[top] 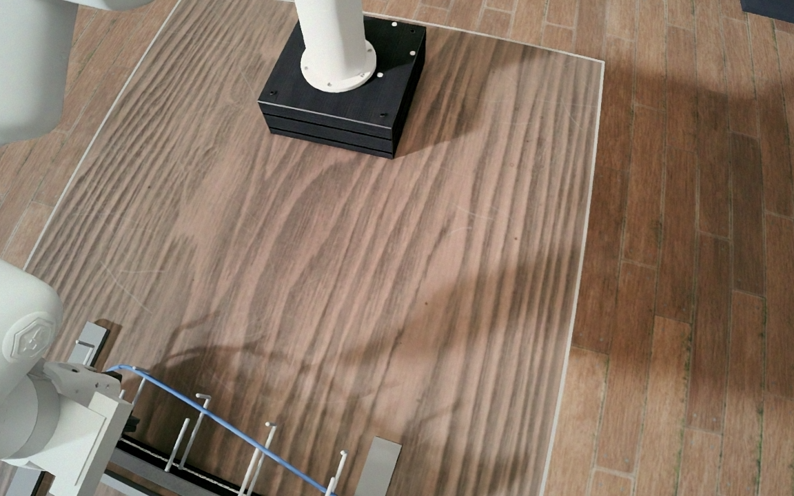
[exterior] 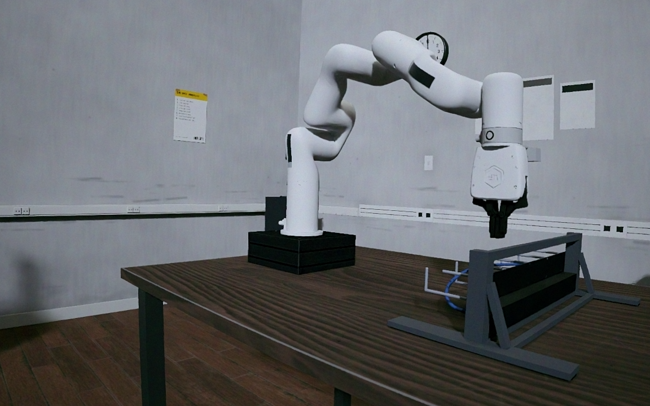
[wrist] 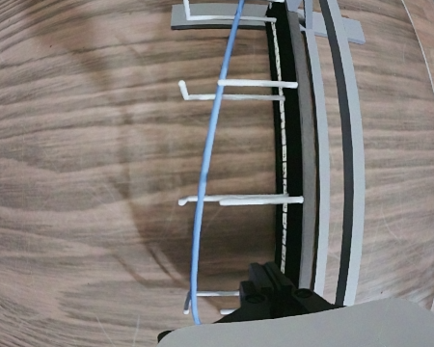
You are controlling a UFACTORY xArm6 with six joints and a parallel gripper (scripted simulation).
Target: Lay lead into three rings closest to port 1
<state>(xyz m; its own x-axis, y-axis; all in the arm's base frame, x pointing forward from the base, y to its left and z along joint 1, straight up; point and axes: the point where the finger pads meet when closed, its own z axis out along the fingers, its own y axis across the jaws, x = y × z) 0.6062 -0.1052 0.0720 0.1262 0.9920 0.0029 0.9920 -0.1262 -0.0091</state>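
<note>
My hand is 7 cm short of the grey rack, 4 cm to the right of it and 10 cm above it. From my hand the other things lie so: short blue piece (1 cm behind, 13 cm to the right, 13 cm below).
</note>
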